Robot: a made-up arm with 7 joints. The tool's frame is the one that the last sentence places.
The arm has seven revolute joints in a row. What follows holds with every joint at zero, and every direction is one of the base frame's.
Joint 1 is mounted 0.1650 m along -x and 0.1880 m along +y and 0.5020 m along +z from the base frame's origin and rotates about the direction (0.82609, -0.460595, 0.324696), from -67.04 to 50.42 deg.
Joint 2 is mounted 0.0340 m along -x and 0.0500 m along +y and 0.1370 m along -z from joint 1 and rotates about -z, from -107.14 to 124.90 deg.
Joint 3 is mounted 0.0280 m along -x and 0.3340 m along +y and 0.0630 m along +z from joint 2 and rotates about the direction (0.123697, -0.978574, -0.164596), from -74.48 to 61.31 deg.
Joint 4 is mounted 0.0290 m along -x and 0.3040 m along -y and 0.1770 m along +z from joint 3 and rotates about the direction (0.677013, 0.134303, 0.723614), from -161.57 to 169.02 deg.
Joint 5 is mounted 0.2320 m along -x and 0.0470 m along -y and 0.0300 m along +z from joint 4 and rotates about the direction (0.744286, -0.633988, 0.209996), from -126.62 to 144.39 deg.
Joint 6 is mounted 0.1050 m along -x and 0.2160 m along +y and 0.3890 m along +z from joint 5 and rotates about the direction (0.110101, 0.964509, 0.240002), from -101.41 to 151.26 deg.
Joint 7 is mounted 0.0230 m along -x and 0.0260 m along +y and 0.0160 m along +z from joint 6 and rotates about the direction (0.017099, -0.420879, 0.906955), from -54.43 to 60.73 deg.
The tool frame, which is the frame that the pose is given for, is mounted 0.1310 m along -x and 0.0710 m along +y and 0.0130 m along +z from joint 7; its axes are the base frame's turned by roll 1.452, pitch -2.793 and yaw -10.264 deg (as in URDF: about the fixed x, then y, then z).
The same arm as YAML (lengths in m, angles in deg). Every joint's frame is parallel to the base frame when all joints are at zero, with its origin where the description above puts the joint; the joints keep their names.
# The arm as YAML. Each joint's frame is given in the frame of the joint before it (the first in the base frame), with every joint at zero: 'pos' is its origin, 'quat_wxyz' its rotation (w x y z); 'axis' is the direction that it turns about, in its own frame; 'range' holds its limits. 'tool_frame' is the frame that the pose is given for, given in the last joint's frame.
length_unit: m
angle_unit: deg
joints:
  - joint: joint 1
    pos: [-0.165, 0.188, 0.502]
    quat_wxyz: [1.0, 0.0, 0.0, 0.0]
    axis: [0.82609, -0.460595, 0.324696]
    range: [-67.04, 50.42]
  - joint: joint 2
    pos: [-0.034, 0.05, -0.137]
    quat_wxyz: [1.0, 0.0, 0.0, 0.0]
    axis: [0.0, 0.0, -1.0]
    range: [-107.14, 124.9]
  - joint: joint 3
    pos: [-0.028, 0.334, 0.063]
    quat_wxyz: [1.0, 0.0, 0.0, 0.0]
    axis: [0.123697, -0.978574, -0.164596]
    range: [-74.48, 61.31]
  - joint: joint 4
    pos: [-0.029, -0.304, 0.177]
    quat_wxyz: [1.0, 0.0, 0.0, 0.0]
    axis: [0.677013, 0.134303, 0.723614]
    range: [-161.57, 169.02]
  - joint: joint 5
    pos: [-0.232, -0.047, 0.03]
    quat_wxyz: [1.0, 0.0, 0.0, 0.0]
    axis: [0.744286, -0.633988, 0.209996]
    range: [-126.62, 144.39]
  - joint: joint 6
    pos: [-0.105, 0.216, 0.389]
    quat_wxyz: [1.0, 0.0, 0.0, 0.0]
    axis: [0.110101, 0.964509, 0.240002]
    range: [-101.41, 151.26]
  - joint: joint 7
    pos: [-0.023, 0.026, 0.016]
    quat_wxyz: [1.0, 0.0, 0.0, 0.0]
    axis: [0.017099, -0.420879, 0.906955]
    range: [-54.43, 60.73]
tool_frame:
  pos: [-0.131, 0.071, 0.013]
  quat_wxyz: [0.995643, 0.010436, -0.025405, -0.089109]

